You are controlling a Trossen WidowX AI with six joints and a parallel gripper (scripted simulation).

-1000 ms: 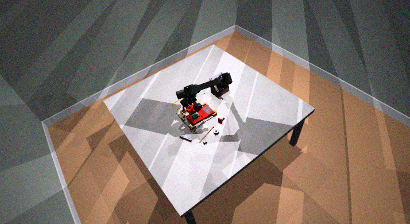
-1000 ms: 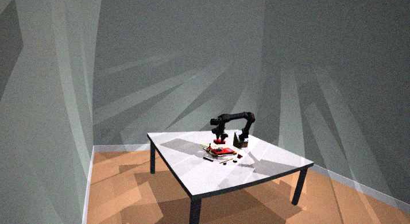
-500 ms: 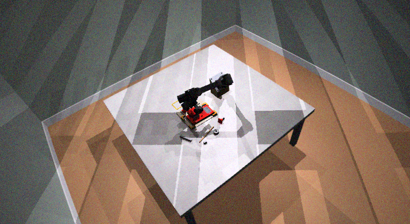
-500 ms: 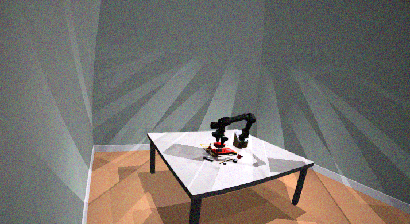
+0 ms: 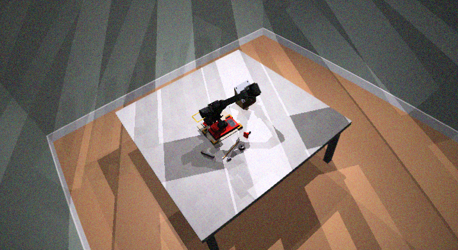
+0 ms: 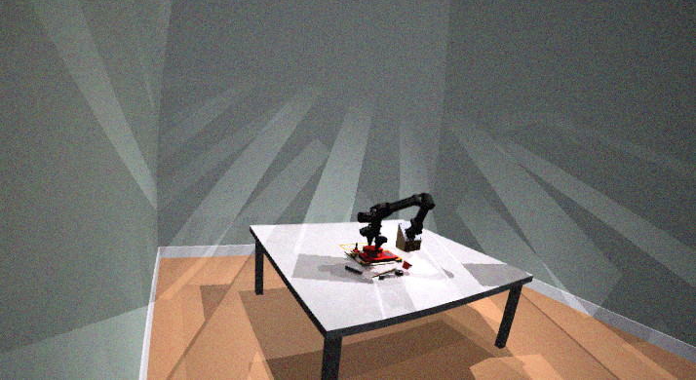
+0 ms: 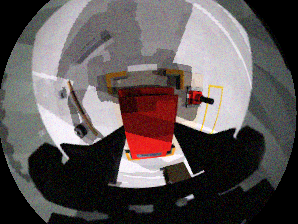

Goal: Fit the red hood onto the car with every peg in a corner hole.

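My gripper tip is right at the red hood. Also, from my gripper tip: grey engine block: 4 cm below; then grey bar: 17 cm ahead, 12 cm to the left, 5 cm below; then wooden stick: 2 cm ahead, 18 cm to the left, 6 cm below.
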